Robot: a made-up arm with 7 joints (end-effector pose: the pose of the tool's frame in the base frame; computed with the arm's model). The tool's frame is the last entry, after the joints. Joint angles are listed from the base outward.
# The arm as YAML. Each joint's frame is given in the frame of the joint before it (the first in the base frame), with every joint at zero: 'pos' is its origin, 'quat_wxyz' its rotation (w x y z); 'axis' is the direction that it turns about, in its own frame. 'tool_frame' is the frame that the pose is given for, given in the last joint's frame.
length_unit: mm
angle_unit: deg
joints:
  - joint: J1
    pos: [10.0, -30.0, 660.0]
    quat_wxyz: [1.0, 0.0, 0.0, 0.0]
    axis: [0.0, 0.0, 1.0]
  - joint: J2
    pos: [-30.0, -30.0, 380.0]
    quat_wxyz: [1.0, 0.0, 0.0, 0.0]
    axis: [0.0, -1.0, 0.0]
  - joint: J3
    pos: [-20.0, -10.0, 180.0]
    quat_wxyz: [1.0, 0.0, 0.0, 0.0]
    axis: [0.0, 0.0, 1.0]
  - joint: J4
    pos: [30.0, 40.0, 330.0]
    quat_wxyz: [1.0, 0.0, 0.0, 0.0]
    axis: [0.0, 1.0, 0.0]
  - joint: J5
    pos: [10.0, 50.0, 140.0]
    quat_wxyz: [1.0, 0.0, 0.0, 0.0]
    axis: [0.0, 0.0, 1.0]
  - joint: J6
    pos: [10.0, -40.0, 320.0]
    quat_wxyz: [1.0, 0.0, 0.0, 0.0]
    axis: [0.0, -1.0, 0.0]
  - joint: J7
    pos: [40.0, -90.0, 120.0]
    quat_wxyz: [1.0, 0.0, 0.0, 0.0]
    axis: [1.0, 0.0, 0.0]
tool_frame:
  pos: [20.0, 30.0, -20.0]
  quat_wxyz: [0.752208, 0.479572, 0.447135, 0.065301]
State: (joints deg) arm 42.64 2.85 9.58 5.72 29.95 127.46 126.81
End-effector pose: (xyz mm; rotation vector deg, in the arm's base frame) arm 55.4 -171.9 1965.6 8.88 -16.79 -106.62
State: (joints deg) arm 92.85 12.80 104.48 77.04 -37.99 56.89 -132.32
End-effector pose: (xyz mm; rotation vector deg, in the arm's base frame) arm -473.8 -401.1 1753.6 -20.24 -116.83 62.66
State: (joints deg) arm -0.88 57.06 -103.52 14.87 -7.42 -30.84 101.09
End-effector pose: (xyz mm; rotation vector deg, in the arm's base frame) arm -951.3 -340.1 1481.8 -102.72 89.52 -53.92
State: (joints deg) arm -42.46 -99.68 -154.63 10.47 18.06 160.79 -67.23
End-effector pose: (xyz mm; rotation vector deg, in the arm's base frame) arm 649.5 -641.2 1009.3 -124.21 19.63 -10.68
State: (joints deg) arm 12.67 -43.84 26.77 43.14 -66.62 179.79 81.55
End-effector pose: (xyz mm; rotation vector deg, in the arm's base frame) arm 563.8 216.6 1566.3 5.57 55.95 133.45
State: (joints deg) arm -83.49 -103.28 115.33 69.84 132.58 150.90 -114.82
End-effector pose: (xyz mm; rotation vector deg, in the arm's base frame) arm 395.4 -494.4 1263.6 -136.14 -63.34 -46.84
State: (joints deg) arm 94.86 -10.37 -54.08 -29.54 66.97 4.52 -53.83
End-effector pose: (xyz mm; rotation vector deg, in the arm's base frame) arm -107.4 118.2 2085.9 -43.45 14.59 78.56
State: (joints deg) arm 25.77 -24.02 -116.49 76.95 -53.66 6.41 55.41
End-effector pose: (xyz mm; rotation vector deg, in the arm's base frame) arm 236.0 -561.7 1783.1 96.58 -55.13 -125.79
